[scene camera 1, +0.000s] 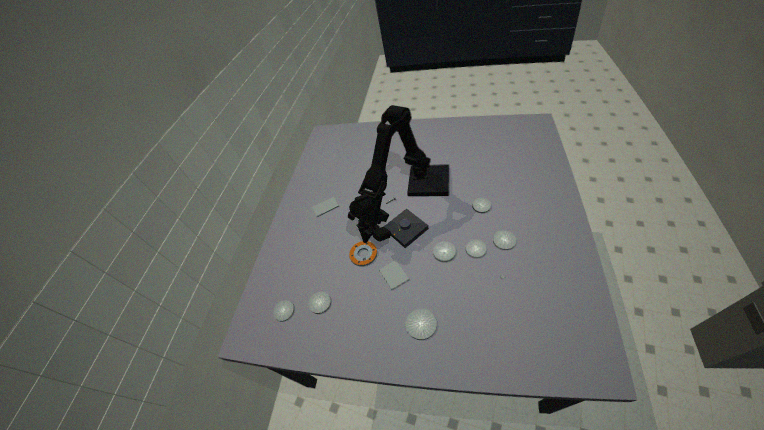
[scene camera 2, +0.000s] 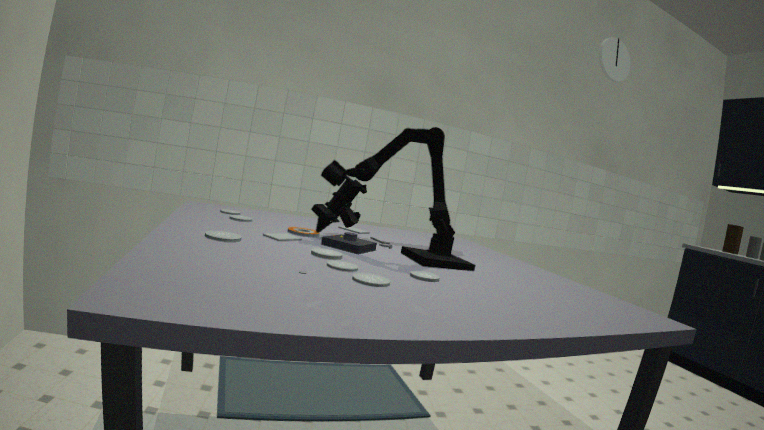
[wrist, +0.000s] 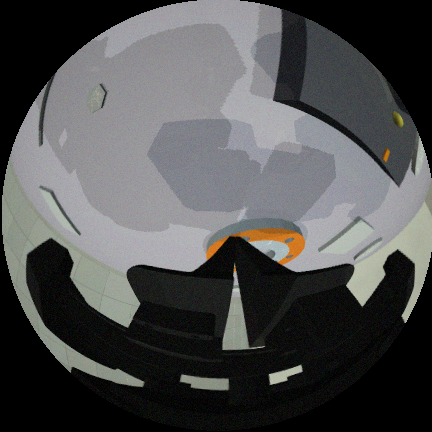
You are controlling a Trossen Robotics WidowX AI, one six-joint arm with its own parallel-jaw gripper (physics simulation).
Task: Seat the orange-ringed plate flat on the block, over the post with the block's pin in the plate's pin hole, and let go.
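Seen in the pictures: gripper, fingertip midpoint: [scene camera 1: 365, 242] [scene camera 2: 317, 231] [wrist: 233, 241]; arm's base, origin of the base link: [scene camera 1: 420, 174] [scene camera 2: 439, 253].
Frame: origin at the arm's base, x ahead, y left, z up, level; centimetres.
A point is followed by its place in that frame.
The orange-ringed plate [scene camera 1: 352, 253] @[x 38.6, y -27.3, z -1.0 cm] [scene camera 2: 295, 230] @[x 41.8, y -21.2, z -0.9 cm] [wrist: 265, 234] @[x 35.0, y -20.3, z -0.9 cm] lies flat on the table, apart from the dark block. It has a pale centre with a round hole and small holes in its ring. The dark square block [scene camera 1: 411, 235] @[x 32.9, y -4.5, z 0.5 cm] [scene camera 2: 360, 246] @[x 27.9, y 1.2, z 0.3 cm] [wrist: 340, 75] has a short round post [scene camera 1: 405, 223] @[x 28.5, y -6.5, z 2.5 cm] [scene camera 2: 350, 235] @[x 29.1, y -4.9, z 2.1 cm] on top. A yellow pin [wrist: 397, 119] and an orange mark stand near one corner of the block. My gripper [scene camera 1: 366, 239] @[x 33.9, y -22.7, z -0.7 cm] [scene camera 2: 319, 230] @[x 33.9, y -22.7, z -0.7 cm] [wrist: 233, 241] @[x 33.9, y -22.7, z -0.7 cm] is shut and empty. Its tips are at the plate's near edge, and they hide part of the plate in the wrist view.
A pale square tile [scene camera 1: 394, 275] @[x 48.5, y -10.9, z -1.4 cm] lies near the plate, and another pale tile [scene camera 1: 325, 206] @[x 13.2, y -42.4, z -1.4 cm] lies left of the arm. Several pale round discs are spread about, one [scene camera 1: 444, 251] @[x 40.0, y 7.3, z -0.9 cm] close to the block. A small bolt-like piece [scene camera 1: 391, 200] @[x 13.0, y -12.9, z -1.3 cm] lies behind the block.
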